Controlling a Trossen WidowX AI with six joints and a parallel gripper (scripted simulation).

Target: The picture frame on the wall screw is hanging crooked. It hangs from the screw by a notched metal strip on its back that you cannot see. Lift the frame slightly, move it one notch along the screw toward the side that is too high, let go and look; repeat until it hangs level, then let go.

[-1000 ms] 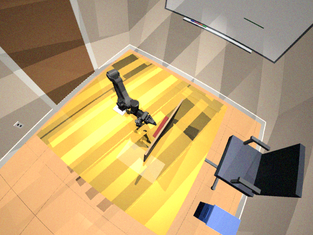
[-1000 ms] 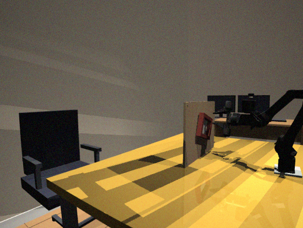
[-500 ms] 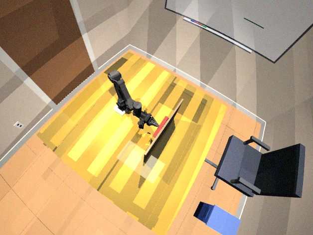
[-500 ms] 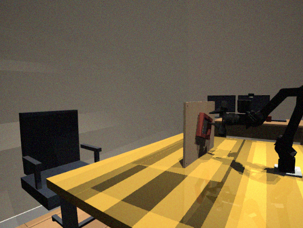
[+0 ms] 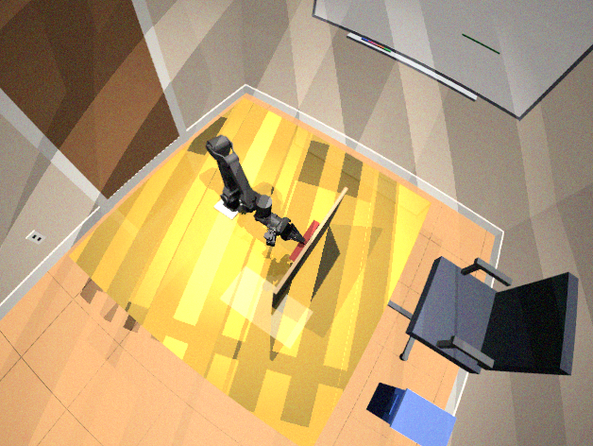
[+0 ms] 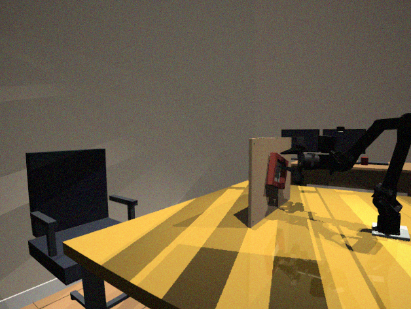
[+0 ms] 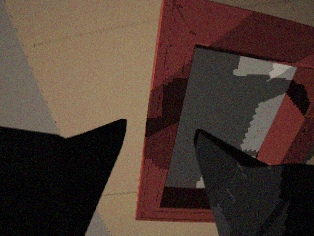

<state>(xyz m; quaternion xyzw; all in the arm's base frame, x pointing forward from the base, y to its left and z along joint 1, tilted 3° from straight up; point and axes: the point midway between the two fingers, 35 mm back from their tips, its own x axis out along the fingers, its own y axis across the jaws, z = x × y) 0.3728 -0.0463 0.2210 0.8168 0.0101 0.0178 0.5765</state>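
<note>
My gripper tip is 1 cm short of the red picture frame, 2 cm to the right of it and 5 cm above it. The rest, counted from my gripper tip: wooden wall panel (2 cm ahead, 7 cm below).
</note>
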